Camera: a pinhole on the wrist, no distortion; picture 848 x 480 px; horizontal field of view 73.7 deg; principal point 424.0 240.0 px. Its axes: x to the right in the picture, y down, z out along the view. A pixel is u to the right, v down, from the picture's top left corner.
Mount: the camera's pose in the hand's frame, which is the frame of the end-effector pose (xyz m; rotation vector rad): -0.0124 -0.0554 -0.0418 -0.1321 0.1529 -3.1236
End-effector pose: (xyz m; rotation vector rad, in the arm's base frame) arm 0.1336 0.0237 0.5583 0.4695 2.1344 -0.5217
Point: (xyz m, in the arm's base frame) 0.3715 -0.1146 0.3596
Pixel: 433.9 33.6
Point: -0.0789 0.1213 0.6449
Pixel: behind the camera
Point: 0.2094 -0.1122 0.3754
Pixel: 256.0 155.4
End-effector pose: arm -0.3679 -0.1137 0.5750 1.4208 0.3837 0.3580
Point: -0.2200 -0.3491 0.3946
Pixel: 395.8 462.5
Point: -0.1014 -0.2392 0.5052
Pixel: 85.9 253.3
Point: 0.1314 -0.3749 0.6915
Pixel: 114.5 44.0
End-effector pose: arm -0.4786 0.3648 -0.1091 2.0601 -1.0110 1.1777
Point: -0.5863 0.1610 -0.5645
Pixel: outside the picture
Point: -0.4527 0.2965 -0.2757
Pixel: outside the picture
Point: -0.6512 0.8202 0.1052
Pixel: behind the camera
